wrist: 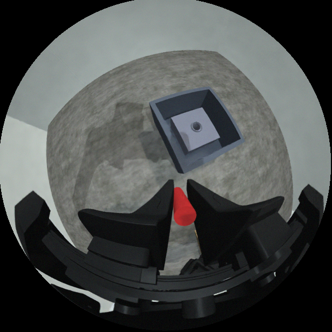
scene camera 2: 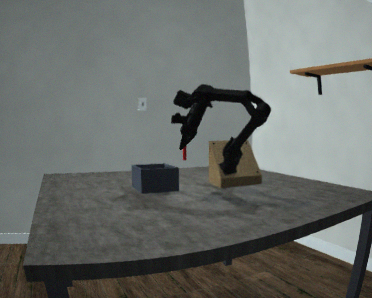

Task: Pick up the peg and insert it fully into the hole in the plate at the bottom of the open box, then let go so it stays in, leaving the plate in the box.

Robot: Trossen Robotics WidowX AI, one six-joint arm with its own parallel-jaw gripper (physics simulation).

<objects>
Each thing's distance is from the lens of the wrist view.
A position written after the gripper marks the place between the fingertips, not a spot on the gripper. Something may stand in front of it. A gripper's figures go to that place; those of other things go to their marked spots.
gripper (wrist: 179,183): 0.10 m
blue-grey box (wrist: 162,109): 0.25 m
light grey plate (wrist: 193,129): 0.24 m
</objects>
